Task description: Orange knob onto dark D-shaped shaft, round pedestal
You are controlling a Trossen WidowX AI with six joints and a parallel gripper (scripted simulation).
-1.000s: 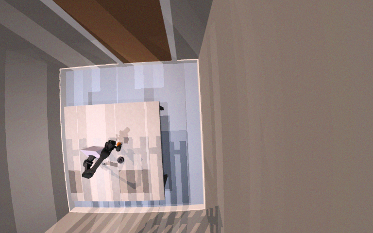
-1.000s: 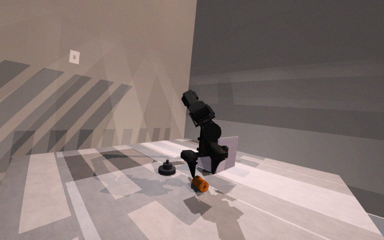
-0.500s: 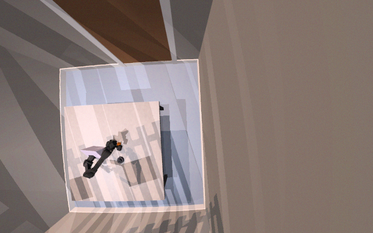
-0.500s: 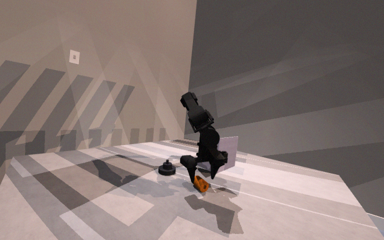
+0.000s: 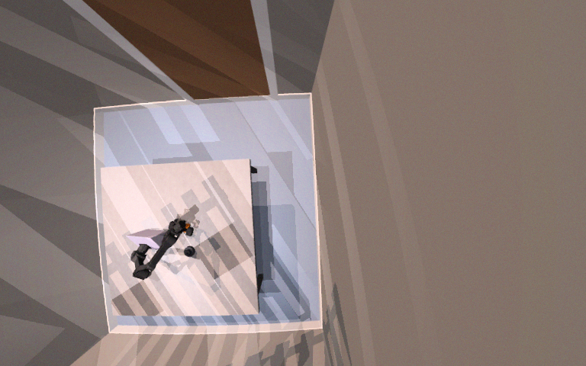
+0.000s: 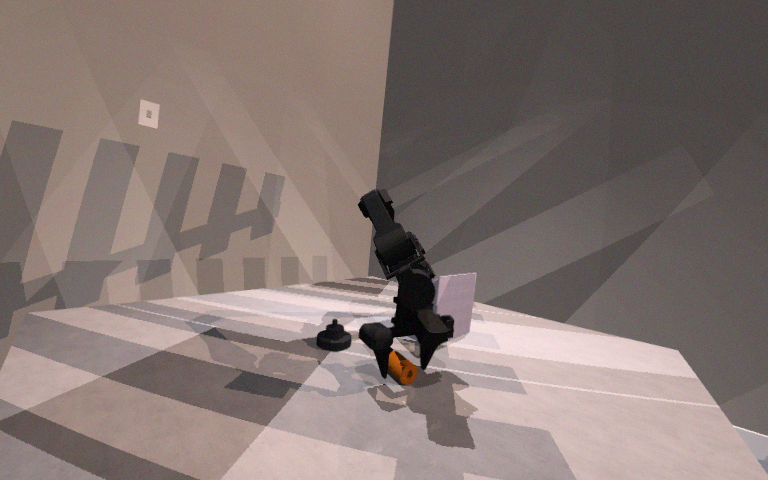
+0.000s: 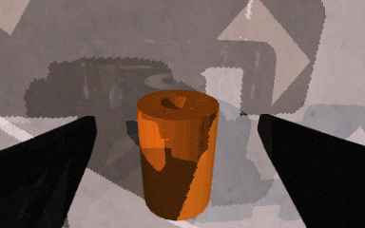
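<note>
Right now the orange knob is 2 cm to the right of my gripper tip and 1 cm behind it. From my gripper tip the other things lie so: dark round pedestal (21 cm to the right, 1 cm ahead, 1 cm above).
</note>
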